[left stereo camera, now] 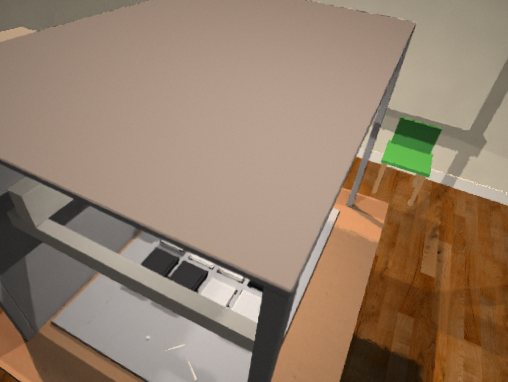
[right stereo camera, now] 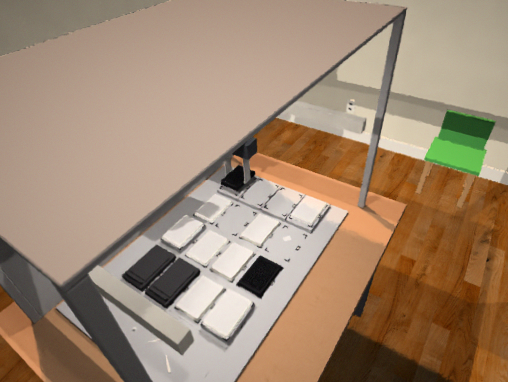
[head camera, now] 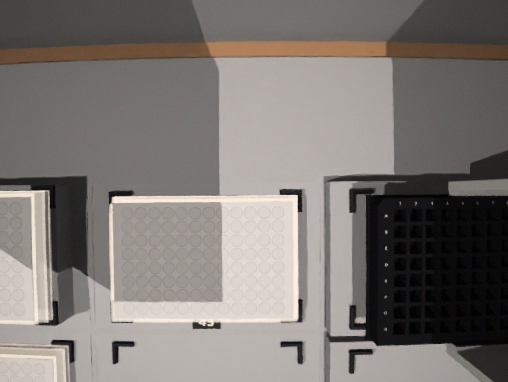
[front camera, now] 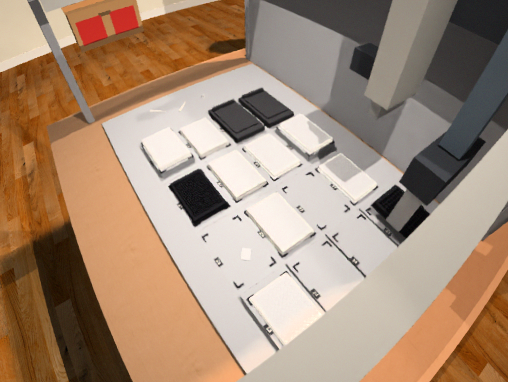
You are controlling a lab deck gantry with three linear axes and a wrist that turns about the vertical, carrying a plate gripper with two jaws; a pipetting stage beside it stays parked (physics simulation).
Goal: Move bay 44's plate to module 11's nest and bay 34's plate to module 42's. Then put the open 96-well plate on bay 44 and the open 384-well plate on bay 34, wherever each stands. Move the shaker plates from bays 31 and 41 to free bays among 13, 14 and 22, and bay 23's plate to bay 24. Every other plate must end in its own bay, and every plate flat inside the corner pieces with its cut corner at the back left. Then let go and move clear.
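Pixels of known places: gripper, fingertip midpoint: [right stereo camera: 238, 177] [head camera: 477, 267] [front camera: 405, 213]; robot's base, origin of the base link: [right stereo camera: 227, 342] [front camera: 145, 148].
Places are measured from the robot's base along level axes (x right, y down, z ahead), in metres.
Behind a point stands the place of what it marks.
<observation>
My gripper [front camera: 406, 207] {x -0.364, y -0.045, z 0.556 m} [right stereo camera: 237, 175] {x -0.364, y -0.045, z 0.556 m} is shut on the black open 96-well plate [front camera: 389, 201] {x -0.354, y -0.051, z 0.515 m} [head camera: 440, 270] {x -0.365, y -0.052, z 0.530 m} [right stereo camera: 233, 179] {x -0.367, y -0.052, z 0.530 m}, held level a little above bay 44 at the back right. In the head view it looks larger than the seated plates, and a left corner piece [head camera: 353, 200] {x -0.403, y -0.018, z 0.491 m} shows beside it. The far jaw is mostly hidden in the front view. The black 384-well plate [front camera: 198, 196] {x -0.041, y -0.012, z 0.238 m} [right stereo camera: 260, 275] {x -0.038, y -0.013, z 0.224 m} stands on bay 12. White plates stand on module 11 [front camera: 166, 150] {x -0.038, y -0.033, z 0.079 m}, module 42 [front camera: 305, 132] {x -0.364, y -0.033, z 0.234 m}, bay 22 [front camera: 237, 175] {x -0.145, y -0.014, z 0.240 m}, bay 14 [front camera: 285, 307] {x -0.041, y -0.029, z 0.544 m} and bay 23 [front camera: 280, 223] {x -0.145, y -0.014, z 0.400 m}.
Two dark shakers [front camera: 236, 120] {x -0.250, y -0.024, z 0.078 m} [front camera: 265, 106] {x -0.355, y -0.024, z 0.073 m} stand without plates. More white plates stand on bay 43 [front camera: 347, 176] {x -0.359, y -0.014, z 0.395 m} [head camera: 205, 260] {x -0.364, y -0.014, z 0.394 m}, bay 32 [front camera: 271, 155] {x -0.250, y -0.014, z 0.235 m} and bay 21 [front camera: 205, 137] {x -0.149, y -0.014, z 0.078 m}. A small white piece [front camera: 246, 254] {x -0.051, y -0.001, z 0.411 m} lies on bay 13. The pipetting stage [front camera: 410, 50] hangs at the back.
</observation>
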